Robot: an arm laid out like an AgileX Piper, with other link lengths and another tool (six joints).
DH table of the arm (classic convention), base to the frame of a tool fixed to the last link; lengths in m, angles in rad. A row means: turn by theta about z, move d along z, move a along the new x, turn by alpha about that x. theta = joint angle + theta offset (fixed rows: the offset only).
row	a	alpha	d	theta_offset
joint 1	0	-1.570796	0.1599	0
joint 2	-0.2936	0	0	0.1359
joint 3	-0.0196	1.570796	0	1.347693
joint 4	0	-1.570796	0.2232	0
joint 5	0	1.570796	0	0
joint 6	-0.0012	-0.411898	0.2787	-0.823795
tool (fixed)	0	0	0.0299	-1.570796
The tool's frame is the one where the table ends.
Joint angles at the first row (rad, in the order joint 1, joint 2, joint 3, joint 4, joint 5, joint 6):
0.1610, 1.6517, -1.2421, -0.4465, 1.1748, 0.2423
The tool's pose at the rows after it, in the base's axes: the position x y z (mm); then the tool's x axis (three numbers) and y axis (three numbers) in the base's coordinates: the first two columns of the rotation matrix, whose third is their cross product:
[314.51 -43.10 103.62 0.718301 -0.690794 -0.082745 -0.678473 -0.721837 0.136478]
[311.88 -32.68 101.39 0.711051 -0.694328 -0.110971 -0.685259 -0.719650 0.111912]
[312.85 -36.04 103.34 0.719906 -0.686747 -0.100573 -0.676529 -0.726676 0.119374]
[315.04 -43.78 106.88 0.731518 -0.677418 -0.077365 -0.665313 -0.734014 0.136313]
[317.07 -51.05 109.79 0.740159 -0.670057 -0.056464 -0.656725 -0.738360 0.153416]
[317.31 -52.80 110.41 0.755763 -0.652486 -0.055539 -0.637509 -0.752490 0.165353]
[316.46 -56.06 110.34 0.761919 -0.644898 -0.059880 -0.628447 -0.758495 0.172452]
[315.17 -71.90 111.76 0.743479 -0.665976 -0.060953 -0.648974 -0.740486 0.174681]
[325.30 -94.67 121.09 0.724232 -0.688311 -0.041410 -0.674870 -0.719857 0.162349]
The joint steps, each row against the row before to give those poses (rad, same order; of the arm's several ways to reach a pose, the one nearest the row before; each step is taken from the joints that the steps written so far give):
0.0000, 0.0001, -0.0008, 0.0757, 0.0000, 0.0351
0.0000, -0.0035, 0.0000, 0.0395, 0.0000, -0.0026
0.0000, -0.0031, 0.0000, -0.0125, 0.0000, -0.0090
0.0000, -0.0034, 0.0000, -0.0294, 0.0000, -0.0078
0.0000, -0.0010, 0.0000, -0.0279, 0.0000, -0.0041
0.0000, 0.0000, 0.0000, -0.0061, 0.0000, -0.0242
-0.0106, 0.0000, 0.0000, 0.0011, 0.0000, -0.0228
-0.0524, 0.0000, -0.0064, 0.0023, -0.0009, -0.0269
-0.0739, 0.0124, -0.0524, 0.0011, 0.0000, -0.0477

